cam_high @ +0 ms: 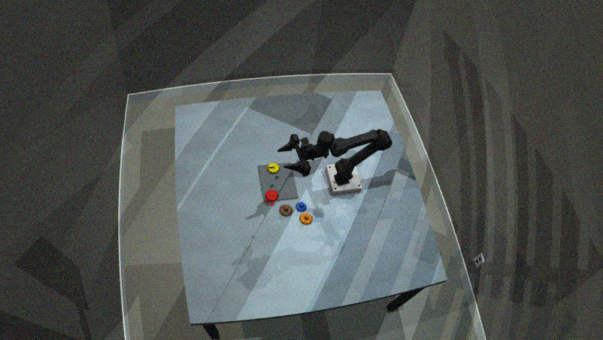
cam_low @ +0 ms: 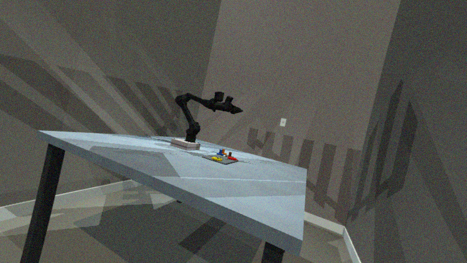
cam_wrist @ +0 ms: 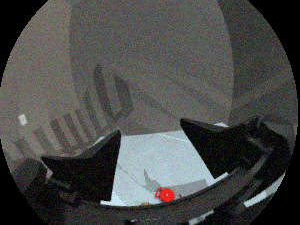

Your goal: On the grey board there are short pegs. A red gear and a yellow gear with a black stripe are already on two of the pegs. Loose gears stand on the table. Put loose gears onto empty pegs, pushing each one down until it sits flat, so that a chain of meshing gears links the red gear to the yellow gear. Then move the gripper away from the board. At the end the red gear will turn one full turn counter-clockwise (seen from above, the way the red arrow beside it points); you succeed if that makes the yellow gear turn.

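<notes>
Right now my gripper tip is 3 cm past the brown gear, 7 cm to the right of it and 35 cm above it. Round my gripper tip: red arrow mark: 3 cm ahead, 1 cm to the left, 35 cm below; then red gear: 1 cm ahead, 2 cm to the right, 35 cm below; then blue gear: 11 cm behind, 7 cm to the left, 35 cm below.
</notes>
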